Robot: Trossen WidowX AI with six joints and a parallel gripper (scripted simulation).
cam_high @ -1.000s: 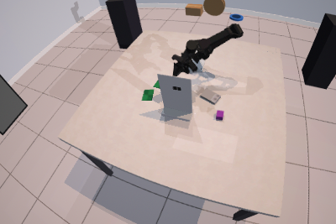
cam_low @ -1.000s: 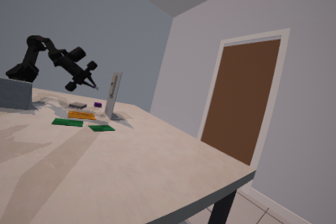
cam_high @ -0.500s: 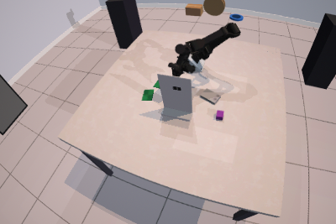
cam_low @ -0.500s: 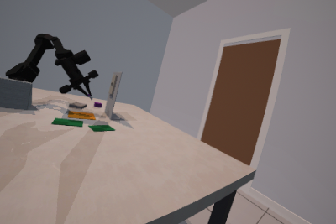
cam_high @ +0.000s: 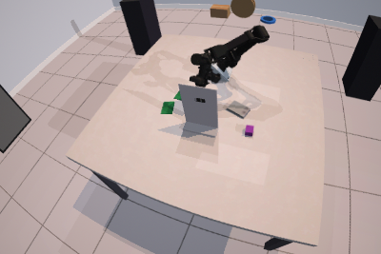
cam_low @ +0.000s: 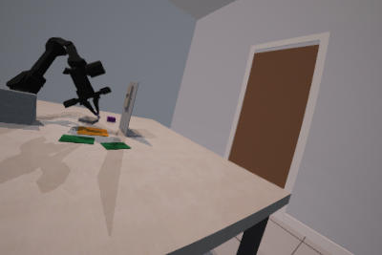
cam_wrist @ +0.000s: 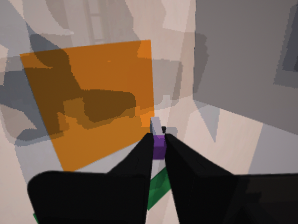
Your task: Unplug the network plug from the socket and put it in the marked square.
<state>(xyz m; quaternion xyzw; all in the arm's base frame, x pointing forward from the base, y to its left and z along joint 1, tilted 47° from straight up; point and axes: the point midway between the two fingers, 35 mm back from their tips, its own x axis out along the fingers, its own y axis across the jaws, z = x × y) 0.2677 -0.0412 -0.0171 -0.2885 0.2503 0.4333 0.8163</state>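
Now: gripper tip 8 cm above the marked square. Also, from my gripper tip: upright panel: 14 cm ahead, 6 cm to the left, 4 cm above; then grey flat piece: 2 cm behind, 21 cm to the left, 7 cm below; then purple plug: right at my gripper tip.
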